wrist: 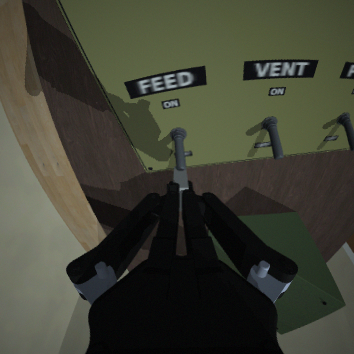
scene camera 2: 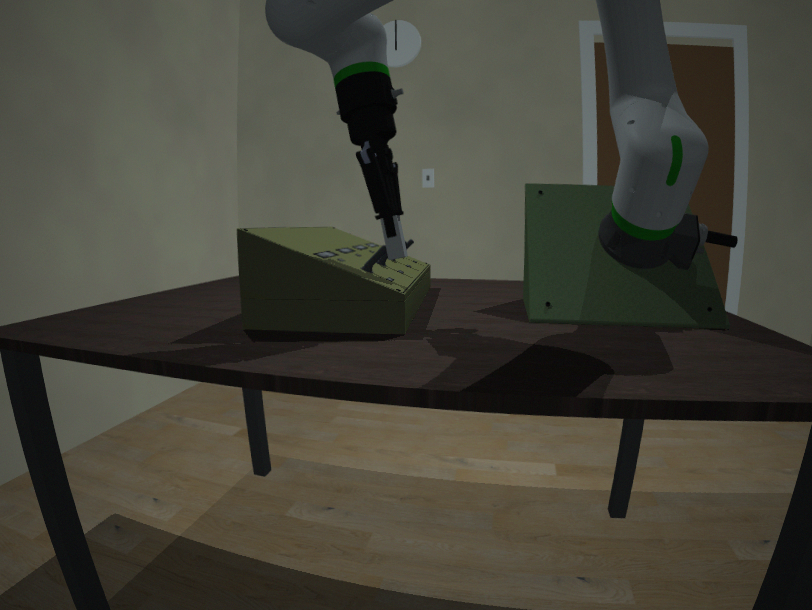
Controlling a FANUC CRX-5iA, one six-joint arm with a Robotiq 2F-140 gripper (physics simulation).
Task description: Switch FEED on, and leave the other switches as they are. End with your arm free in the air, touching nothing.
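Frame: origin at the arm's base, x left, y ahead, z down, level; centimetres.
Seen in the pictures: gripper, fingertip midpoint: (wrist: pixel 179 175) (scene camera 2: pixel 398 258); arm's base, origin of the base link: (scene camera 2: pixel 636 239).
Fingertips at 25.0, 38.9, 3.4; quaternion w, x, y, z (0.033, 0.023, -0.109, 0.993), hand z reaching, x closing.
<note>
Offsets run from my fingertips to a thing's top centre, as dx, dy, dz. "pt": to the spot under its first point. Level surfaces: height alone.
The FEED switch @[pt +0.1, +3.9, -0.7] (wrist: pixel 180 151) is a grey lever on the sloped olive panel @[dz -2.1] (scene camera 2: pixel 288 244) (wrist: pixel 220 30). Its free end points down the wrist view, away from its ON label @[pt +1.5, +9.2, +0.3] (wrist: pixel 171 104) and past a partly hidden small label. My gripper (scene camera 2: pixel 396 254) (wrist: pixel 179 175) is shut and empty. Its fingertips are low over the panel's lower edge, right at the lever's free end; whether they touch it I cannot tell. The VENT switch @[-11.4, +6.4, -2.1] (wrist: pixel 274 140) and a third switch @[pt -22.5, +9.5, +0.0] (wrist: pixel 347 131) to its right lean the same way. In the scene view the fingertips partly hide the levers.
A green box (scene camera 2: pixel 557 256) (wrist: pixel 280 240) stands on the dark table @[dz +10.7] (scene camera 2: pixel 328 367) (wrist: pixel 260 182), beyond the panel's lower edge. A second grey arm (scene camera 2: pixel 656 151) hangs in front of that box in the scene view. Several square pieces @[pt +3.1, +11.5, -0.7] (scene camera 2: pixel 324 254) sit higher on the panel.
</note>
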